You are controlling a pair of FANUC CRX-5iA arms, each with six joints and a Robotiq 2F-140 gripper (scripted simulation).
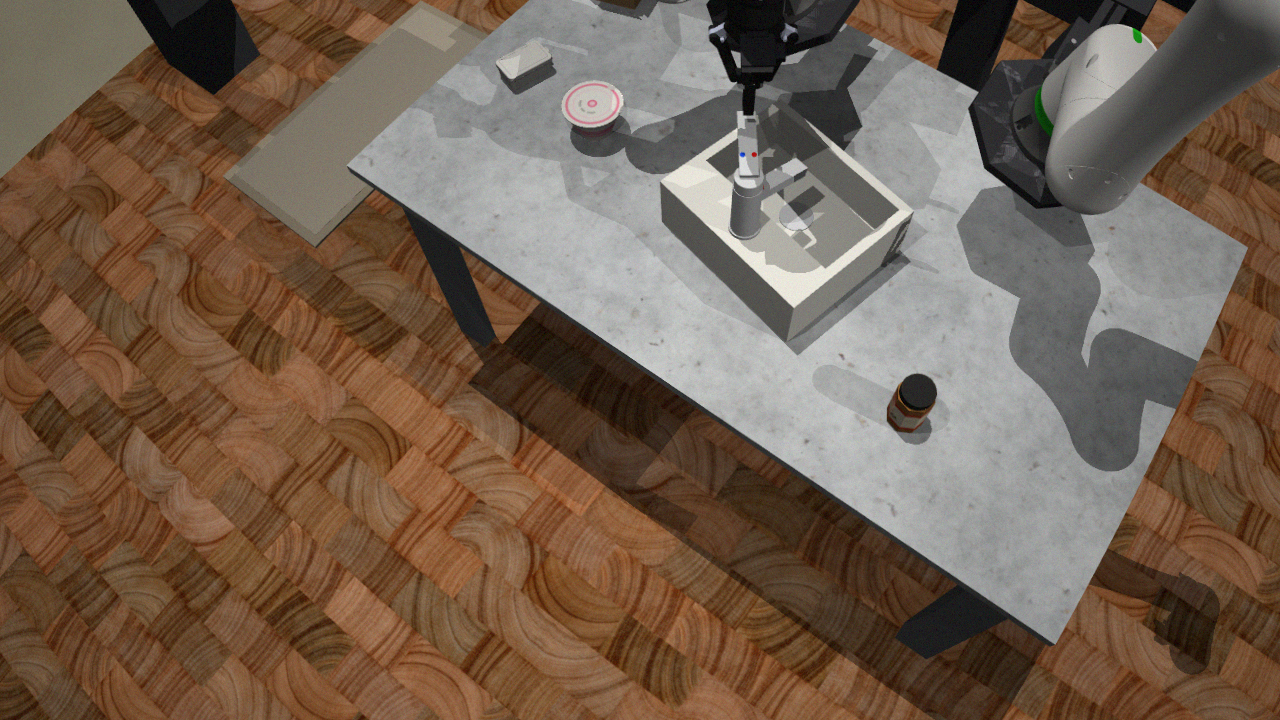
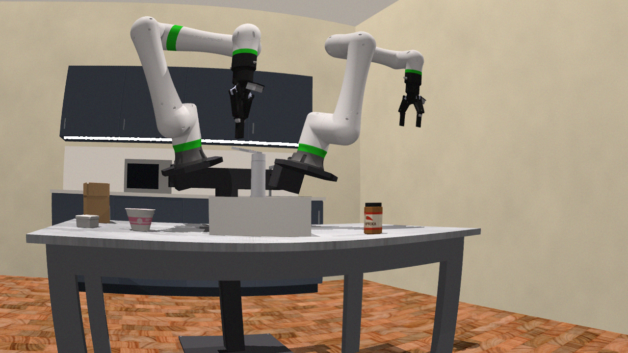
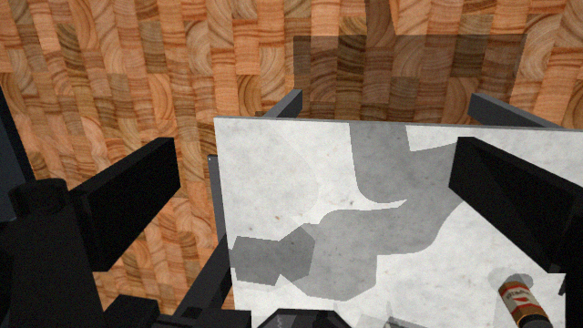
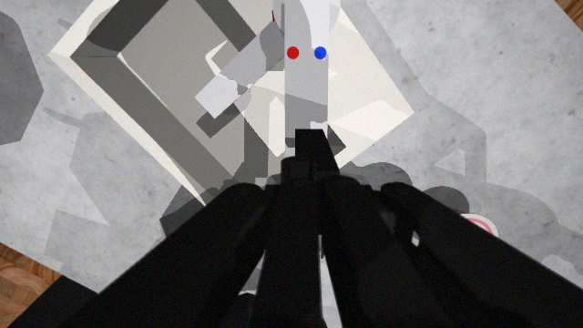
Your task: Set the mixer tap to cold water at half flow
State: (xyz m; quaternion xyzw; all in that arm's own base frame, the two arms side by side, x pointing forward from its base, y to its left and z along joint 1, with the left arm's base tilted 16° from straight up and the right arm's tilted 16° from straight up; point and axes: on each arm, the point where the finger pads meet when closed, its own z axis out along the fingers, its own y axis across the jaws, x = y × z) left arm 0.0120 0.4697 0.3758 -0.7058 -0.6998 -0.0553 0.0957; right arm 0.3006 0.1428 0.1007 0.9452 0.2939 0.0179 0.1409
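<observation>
My right hand is 8 cm above the flat lever, 4 cm short of it and 3 cm to the right of it. Also, from my right hand: pink-and-white bowl (36 cm to the right, 31 cm below, 4 cm behind); then paprika jar (43 cm to the left, 30 cm below, 16 cm ahead); then white basin (32 cm below, 8 cm to the left, 5 cm behind).
</observation>
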